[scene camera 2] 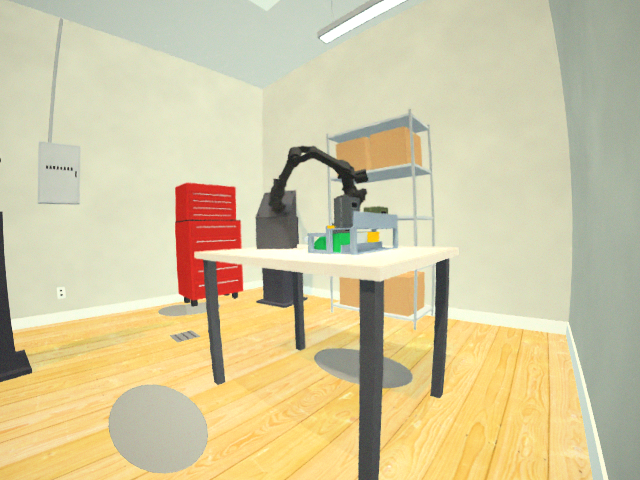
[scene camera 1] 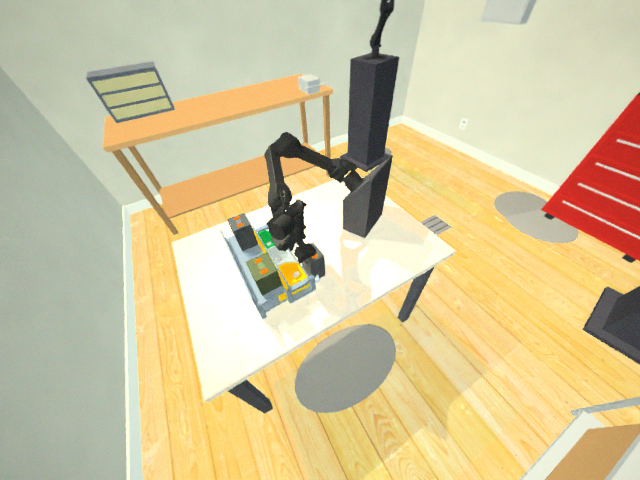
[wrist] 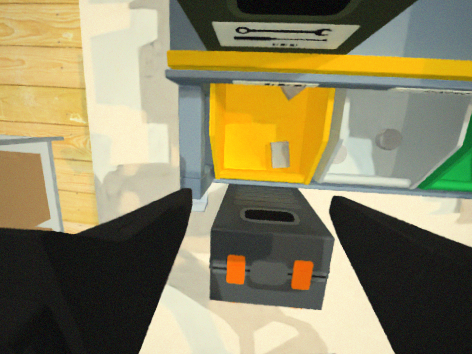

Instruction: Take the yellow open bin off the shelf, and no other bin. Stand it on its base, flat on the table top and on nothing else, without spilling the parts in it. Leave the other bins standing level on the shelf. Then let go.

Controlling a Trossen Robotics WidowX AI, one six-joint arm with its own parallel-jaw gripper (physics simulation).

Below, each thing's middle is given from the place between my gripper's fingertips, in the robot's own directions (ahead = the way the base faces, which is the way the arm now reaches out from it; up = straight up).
Right now my hand is 12 cm short of the olive case (scene camera 1: 266, 276), 2 cm to the left of it and 2 cm above it. The rest, counted from my hand: pale grey bin (wrist: 427, 122) (3 cm ahead, 12 cm to the right, 12 cm below); then yellow open bin (wrist: 244, 119) (4 cm ahead, 1 cm to the right, 12 cm below); then dark grey case (wrist: 268, 246) (7 cm behind, 10 cm below).
